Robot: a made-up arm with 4 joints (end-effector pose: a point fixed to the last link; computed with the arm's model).
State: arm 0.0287 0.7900 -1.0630 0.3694
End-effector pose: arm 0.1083 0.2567 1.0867 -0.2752 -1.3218 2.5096
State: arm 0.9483 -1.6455 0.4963 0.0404
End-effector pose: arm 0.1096 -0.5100 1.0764 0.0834 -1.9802 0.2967
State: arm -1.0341 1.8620 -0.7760 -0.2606
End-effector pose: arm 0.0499 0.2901 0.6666 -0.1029 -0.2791 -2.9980
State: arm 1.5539 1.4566 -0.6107 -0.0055
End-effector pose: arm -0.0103 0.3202 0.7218 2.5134 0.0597 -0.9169
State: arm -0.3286 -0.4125 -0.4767 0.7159
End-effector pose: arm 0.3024 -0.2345 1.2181 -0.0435 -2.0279 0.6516
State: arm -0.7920 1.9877 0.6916 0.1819
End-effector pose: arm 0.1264 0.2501 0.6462 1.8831 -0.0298 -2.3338
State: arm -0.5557 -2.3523 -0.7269 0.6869
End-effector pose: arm 0.0119 -0.4917 0.6181 0.0897 -1.9521 -1.7087
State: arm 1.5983 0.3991 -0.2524 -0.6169
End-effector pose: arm -0.4406 0.1519 0.8006 2.7062 1.1009 -0.2287
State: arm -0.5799 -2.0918 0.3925 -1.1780
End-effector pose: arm 0.0515 -0.6090 0.6414 0.5818 -0.1376 0.4814
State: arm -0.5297 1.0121 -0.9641 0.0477
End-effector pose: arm 0.2598 0.2636 0.9724 -0.1268 -0.7413 2.5674
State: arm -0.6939 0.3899 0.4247 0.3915
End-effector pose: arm 0.4423 -0.0342 1.0778 -1.0353 -0.6412 1.2464
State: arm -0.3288 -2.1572 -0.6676 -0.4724
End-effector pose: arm 0.0339 -0.5818 0.6864 0.0368 -1.6164 -0.3392
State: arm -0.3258 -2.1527 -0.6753 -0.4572
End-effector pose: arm 0.0353 -0.5818 0.6885 0.0348 -1.6349 -0.3489
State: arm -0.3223 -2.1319 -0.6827 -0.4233
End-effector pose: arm 0.0397 -0.5837 0.6971 0.0300 -1.6655 -0.3577
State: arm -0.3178 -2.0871 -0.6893 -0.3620
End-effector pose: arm 0.0486 -0.5877 0.7158 0.0225 -1.7143 -0.3643
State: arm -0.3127 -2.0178 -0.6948 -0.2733
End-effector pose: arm 0.0621 -0.5924 0.7449 0.0151 -1.7813 -0.3668
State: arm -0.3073 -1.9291 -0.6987 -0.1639
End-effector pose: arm 0.0795 -0.5955 0.7828 0.0122 -1.8614 -0.3632
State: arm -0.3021 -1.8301 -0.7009 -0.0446
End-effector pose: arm 0.0987 -0.5947 0.8256 0.0172 -1.9464 -0.3531
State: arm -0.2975 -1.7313 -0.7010 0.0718
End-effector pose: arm 0.1177 -0.5895 0.8683 0.0304 -2.0262 -0.3372
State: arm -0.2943 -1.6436 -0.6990 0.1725
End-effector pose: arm 0.1342 -0.5812 0.9057 0.0481 -2.0912 -0.3186
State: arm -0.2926 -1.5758 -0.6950 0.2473
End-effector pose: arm 0.1467 -0.5725 0.9339 0.0643 -2.1352 -0.3004
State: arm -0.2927 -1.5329 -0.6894 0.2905
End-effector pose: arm 0.1545 -0.5662 0.9511 0.0736 -2.1558 -0.2855
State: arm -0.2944 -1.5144 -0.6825 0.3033
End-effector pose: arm 0.1578 -0.5637 0.9578 0.0738 -2.1551 -0.2749
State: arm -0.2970 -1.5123 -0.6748 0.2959
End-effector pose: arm 0.1581 -0.5641 0.9577 0.0678 -2.1408 -0.2676
